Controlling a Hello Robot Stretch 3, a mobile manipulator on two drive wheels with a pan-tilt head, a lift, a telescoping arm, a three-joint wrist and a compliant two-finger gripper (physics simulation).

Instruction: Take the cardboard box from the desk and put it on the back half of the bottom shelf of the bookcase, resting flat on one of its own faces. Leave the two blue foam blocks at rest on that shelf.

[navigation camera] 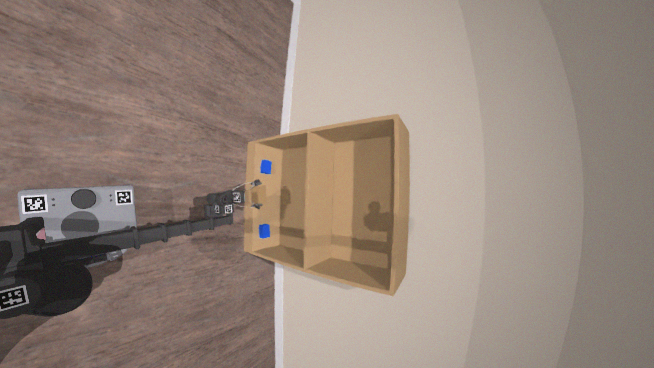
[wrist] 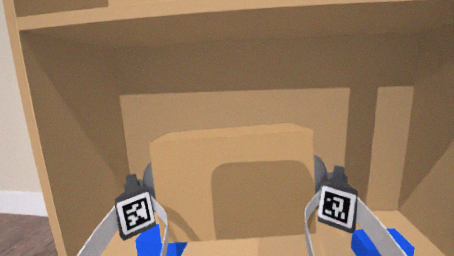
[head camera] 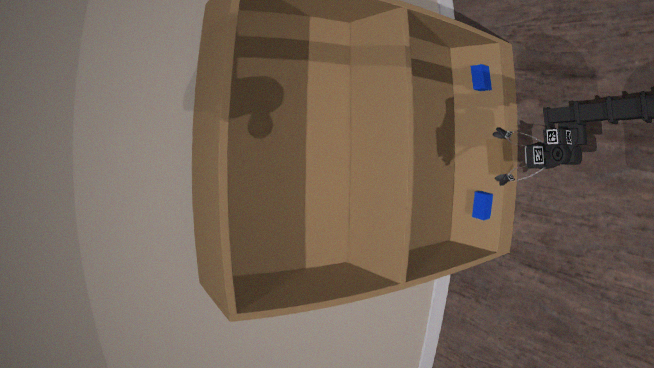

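Pixels of known places: gripper, fingertip midpoint: (navigation camera: 261, 193) (head camera: 495, 156); robot's base at its link origin: (navigation camera: 84, 197).
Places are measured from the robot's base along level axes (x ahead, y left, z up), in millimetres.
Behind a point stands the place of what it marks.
My gripper (head camera: 503, 156) @[y -694, x -25, z 396 mm] (navigation camera: 256, 194) @[y -694, x -25, z 396 mm] (wrist: 233, 174) @[y -694, x -25, z 396 mm] is shut on the tan cardboard box (head camera: 499, 157) @[y -649, x -20, z 438 mm] (navigation camera: 255, 196) @[y -644, x -33, z 411 mm] (wrist: 232, 187), one fingertip against each side. The box is upright and over the front part of the bottom shelf (head camera: 467, 165) @[y -1057, x -5, z 100 mm] (navigation camera: 272, 200) @[y -1034, x -113, z 100 mm] (wrist: 280, 248) of the bookcase (head camera: 212, 200) @[y -926, x 53, z 1060 mm] (navigation camera: 401, 200) @[y -919, x -57, z 1060 mm] (wrist: 75, 125). Whether its underside touches the shelf is unclear. One blue foam block (head camera: 482, 205) @[y -946, x 135, z 145 mm] (navigation camera: 266, 167) @[y -948, x 133, z 145 mm] (wrist: 149, 242) lies on the shelf left of the box in the wrist view. The other blue block (head camera: 481, 77) @[y -903, x -315, z 145 mm] (navigation camera: 264, 231) @[y -903, x -316, z 145 mm] (wrist: 365, 242) lies to its right. Both stand apart from the box.
The middle shelf board (head camera: 406, 150) @[y -868, x -43, z 580 mm] (navigation camera: 308, 200) @[y -864, x -70, z 580 mm] (wrist: 225, 14) spans above the box. Side panels bound the lower compartment. The telescoping arm (head camera: 625, 107) @[y -234, x -106, z 516 mm] (navigation camera: 160, 233) @[y -180, x -103, z 518 mm] reaches in from the open front. The wall (head camera: 140, 175) @[y -1194, x -11, z 1216 mm] (navigation camera: 440, 200) @[y -1186, x -85, z 1221 mm] stands behind the bookcase.
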